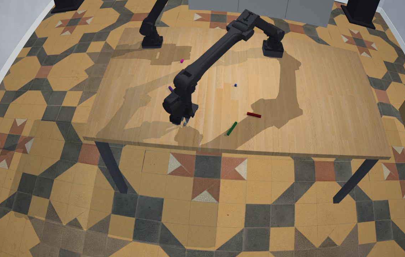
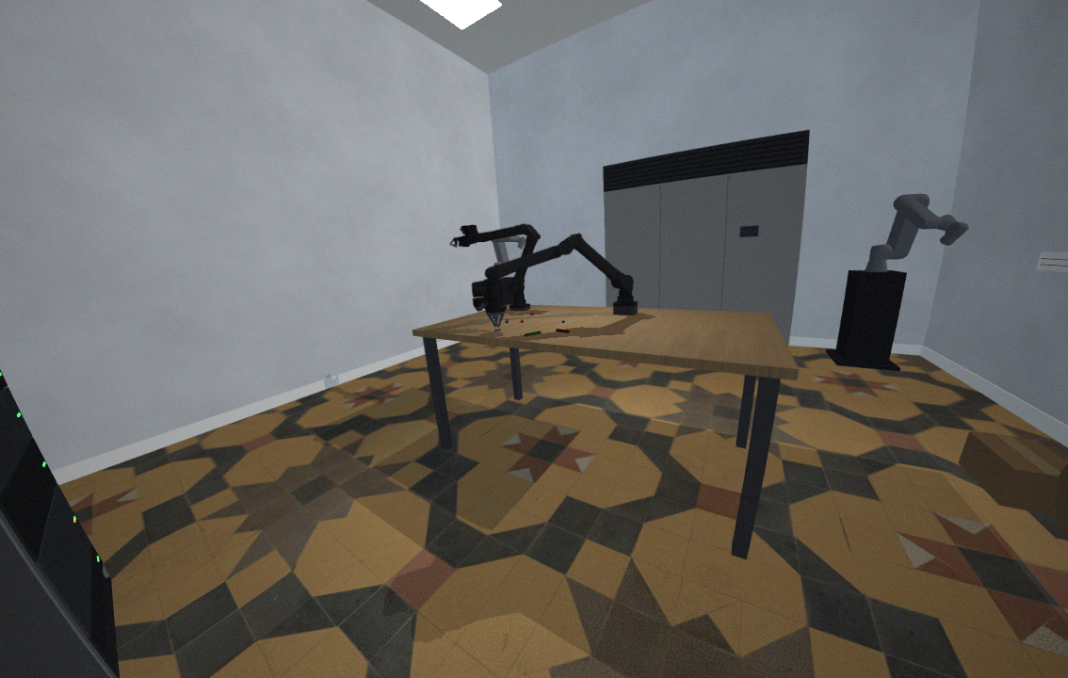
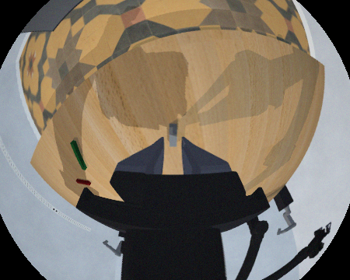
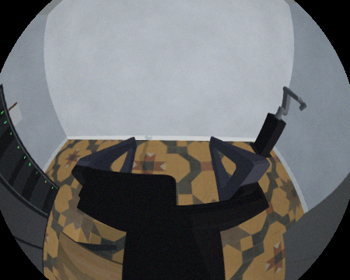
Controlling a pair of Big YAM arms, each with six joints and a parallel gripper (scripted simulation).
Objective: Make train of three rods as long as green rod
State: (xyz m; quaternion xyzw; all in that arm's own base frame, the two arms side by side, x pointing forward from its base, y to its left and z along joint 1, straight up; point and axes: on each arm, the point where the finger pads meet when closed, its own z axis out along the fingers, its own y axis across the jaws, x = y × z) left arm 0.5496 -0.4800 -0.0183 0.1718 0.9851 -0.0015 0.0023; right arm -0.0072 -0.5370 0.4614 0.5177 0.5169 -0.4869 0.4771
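Now: the grey rod 2 cm below my left hand. Round my left hand: green rod (1 cm ahead, 21 cm to the left, 2 cm below); purple rod (19 cm behind, 9 cm to the right, 2 cm below); red rod (8 cm behind, 32 cm to the left, 2 cm below).
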